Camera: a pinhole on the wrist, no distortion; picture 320 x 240 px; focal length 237.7 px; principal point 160.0 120.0 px. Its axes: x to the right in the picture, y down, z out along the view. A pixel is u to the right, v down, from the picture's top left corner.
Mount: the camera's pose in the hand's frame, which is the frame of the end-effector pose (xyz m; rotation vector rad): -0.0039 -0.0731 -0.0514 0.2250 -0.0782 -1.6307
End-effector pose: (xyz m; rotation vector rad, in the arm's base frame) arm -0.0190 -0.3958 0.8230 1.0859 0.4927 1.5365
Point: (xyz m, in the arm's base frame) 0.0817 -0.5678 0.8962
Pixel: 12.8 23.9
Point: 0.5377 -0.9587 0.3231
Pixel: outside the picture
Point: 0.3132 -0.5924 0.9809
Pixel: 102.3 110.0
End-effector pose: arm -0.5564 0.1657 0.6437 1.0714 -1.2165 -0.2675
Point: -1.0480 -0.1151 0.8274
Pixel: 25.6 212.3
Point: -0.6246 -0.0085 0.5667
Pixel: 196.0 228.9
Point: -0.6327 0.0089 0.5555
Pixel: 193.6 201.0
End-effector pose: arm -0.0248 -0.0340 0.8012 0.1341 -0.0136 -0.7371
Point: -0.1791 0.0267 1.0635
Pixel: 110.9 47.3
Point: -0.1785 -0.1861 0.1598
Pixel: behind the camera
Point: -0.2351 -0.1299 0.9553
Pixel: 255.2 82.5
